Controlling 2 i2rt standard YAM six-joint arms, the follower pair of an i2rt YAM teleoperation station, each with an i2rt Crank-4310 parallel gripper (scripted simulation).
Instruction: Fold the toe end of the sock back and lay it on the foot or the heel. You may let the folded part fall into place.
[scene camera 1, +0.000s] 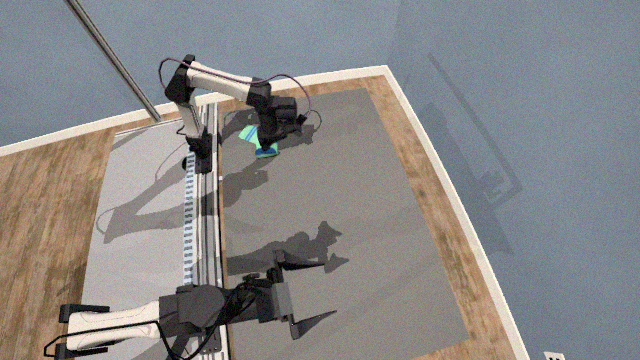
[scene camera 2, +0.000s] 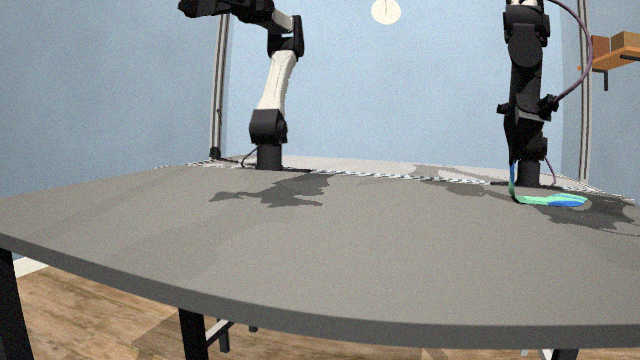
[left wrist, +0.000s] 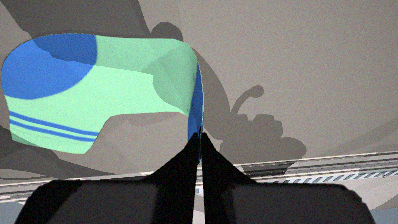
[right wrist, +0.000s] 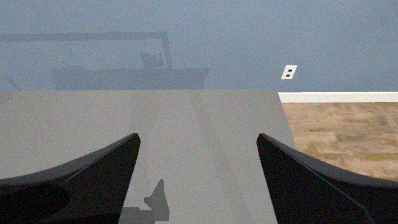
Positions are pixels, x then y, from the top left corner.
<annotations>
My left gripper (scene camera 2: 511, 165) is 76 cm from the lens. A mint-green sock (scene camera 2: 562, 199) is 81 cm from the lens.
</annotations>
